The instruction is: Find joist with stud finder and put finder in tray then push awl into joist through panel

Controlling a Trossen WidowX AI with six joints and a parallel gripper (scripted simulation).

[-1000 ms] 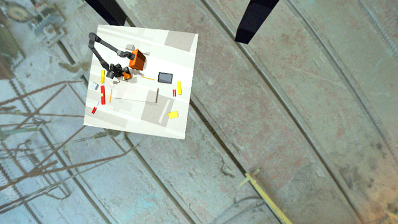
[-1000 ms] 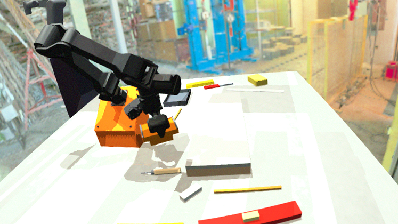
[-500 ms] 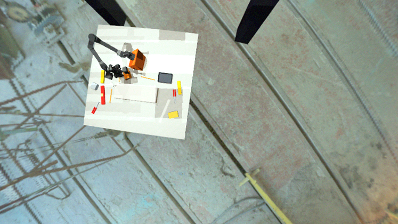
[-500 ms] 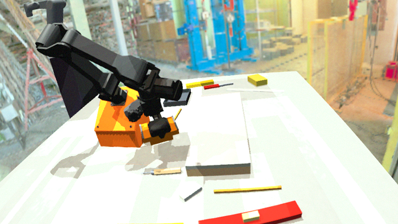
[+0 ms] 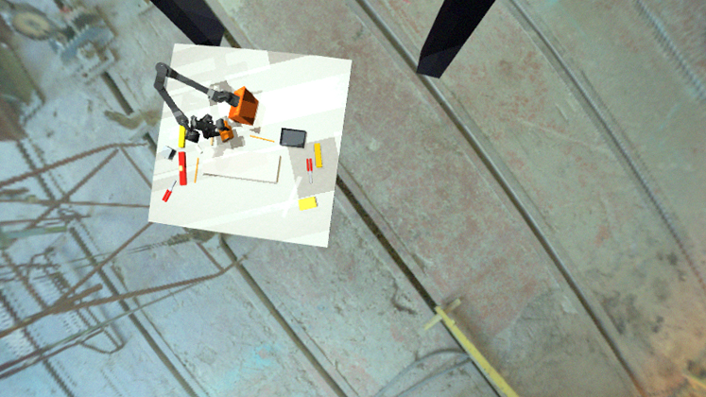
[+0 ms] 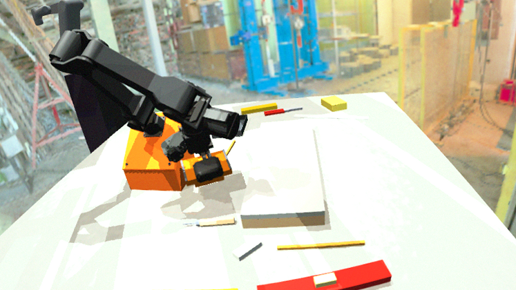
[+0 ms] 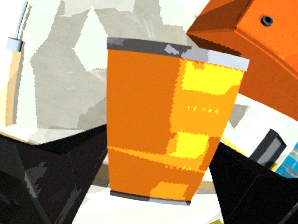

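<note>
Now: the awl 2 cm ahead of my gripper tip, 14 cm to the right of it and 6 cm below it. From my gripper tip the other things lie so: white block (15 cm ahead, 21 cm to the right, 7 cm below); red level (30 cm ahead, 29 cm to the right, 6 cm below); stud finder (1 cm ahead, 1 cm to the left, 2 cm below).
</note>
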